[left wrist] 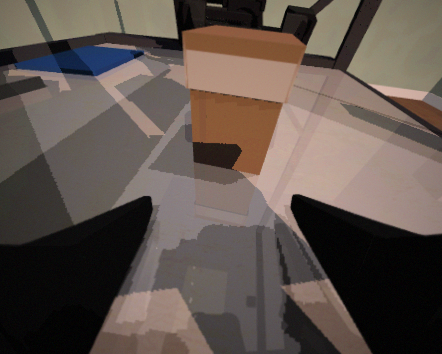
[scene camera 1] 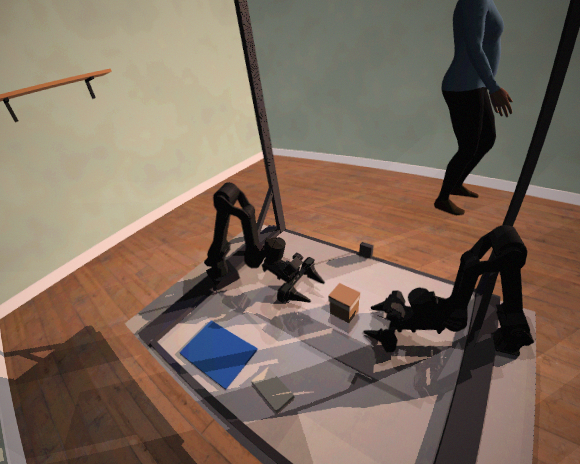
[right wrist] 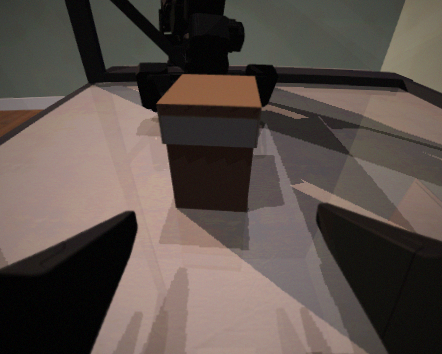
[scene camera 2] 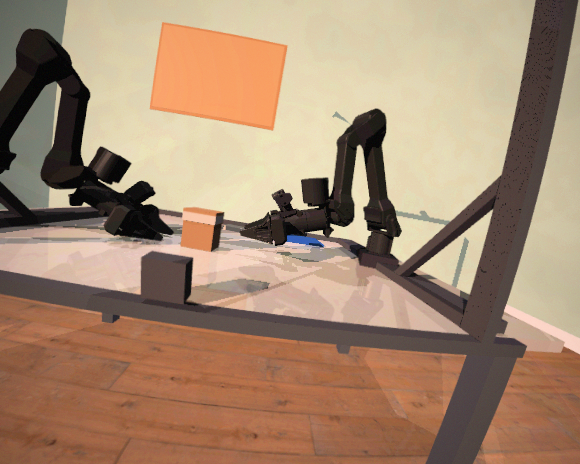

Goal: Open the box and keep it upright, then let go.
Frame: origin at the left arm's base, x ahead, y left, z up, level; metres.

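Where they show: left gripper, fingertip midpoint: [left wrist: 223, 201] [scene camera 1: 367, 319] [scene camera 2: 167, 236]; right gripper, fingertip midpoint: [scene camera 1: 317, 292] [right wrist: 227, 216] [scene camera 2: 242, 230]; left arm's base at its link origin: [scene camera 1: 506, 343]; right arm's base at its link origin: [scene camera 1: 221, 271] [scene camera 2: 378, 253].
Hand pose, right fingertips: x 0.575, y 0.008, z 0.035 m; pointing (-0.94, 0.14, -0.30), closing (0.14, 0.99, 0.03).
Things, the pixels of their top centre, and the offset from my right fingertips.
- box at its top centre: [right wrist: 214, 88] [left wrist: 248, 35] [scene camera 2: 204, 210] [scene camera 1: 344, 294] 0.094 m back, 0.008 m left, 0.033 m up
- blue square panel at its top centre: [left wrist: 91, 55] [scene camera 1: 217, 350] [scene camera 2: 293, 237] 0.218 m ahead, 0.295 m left, 0.047 m down
- small grey-green tile at its top centre: [scene camera 1: 271, 387] [scene camera 2: 238, 227] 0.001 m ahead, 0.325 m left, 0.040 m down
- dark block at its top centre: [scene camera 2: 169, 255] [scene camera 1: 366, 244] 0.093 m back, 0.285 m right, 0.002 m up
The box [scene camera 1: 344, 302] [scene camera 2: 201, 232] [left wrist: 235, 125] [right wrist: 210, 175] is small and orange-brown with a pale band below its top. It stands upright on the table, and its lid lies flat across the top, closed. My left gripper [scene camera 1: 370, 319] [scene camera 2: 167, 235] [left wrist: 223, 201] is open and low over the table, just to the right of the box in scene camera 1. My right gripper [scene camera 1: 315, 291] [scene camera 2: 243, 232] [right wrist: 227, 216] is open and low on the opposite side. Both face the box with a gap to it, and nothing is between their fingers. The box's inside is hidden.
A blue square panel [scene camera 1: 218, 355] [scene camera 2: 304, 241] [left wrist: 80, 60] lies on the table, and a small grey-green tile [scene camera 1: 272, 394] lies near it. A dark block [scene camera 1: 366, 250] [scene camera 2: 166, 277] stands at the table edge. Dark frame posts [scene camera 1: 260, 115] [scene camera 2: 525, 150] rise at the table's corners.
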